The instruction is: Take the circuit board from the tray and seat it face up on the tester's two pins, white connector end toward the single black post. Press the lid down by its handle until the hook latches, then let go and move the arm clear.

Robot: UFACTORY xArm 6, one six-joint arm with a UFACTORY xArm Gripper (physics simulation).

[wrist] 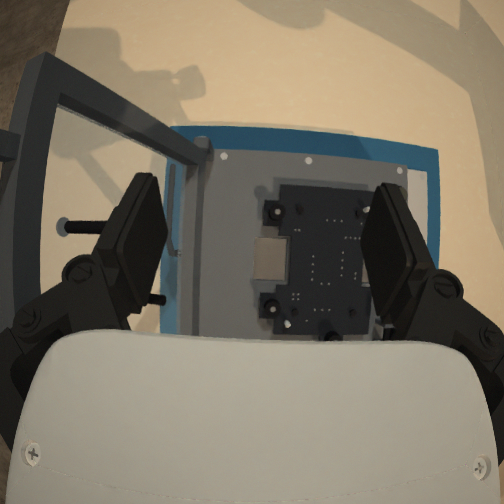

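In the wrist view the dark circuit board (322, 260) lies flat in the recess of the tester's grey plate (230, 250), which sits on a blue base (310, 140). A pale connector block (270, 258) is at the board's left edge, between two black round posts (274, 212) (271, 306). Another black post (330, 334) shows at the board's near edge. The lid (100, 120), a dark frame with a clear pane, stands open on the left. My gripper (265, 190) is open and empty above the tester, with its right finger over the board's right edge.
A black rod (85, 226) and a shorter black stub (157, 299) show through the lid's pane on the left. The tester stands on a tan table top. A dark wood strip (20, 40) is at the far left corner. The tray is out of view.
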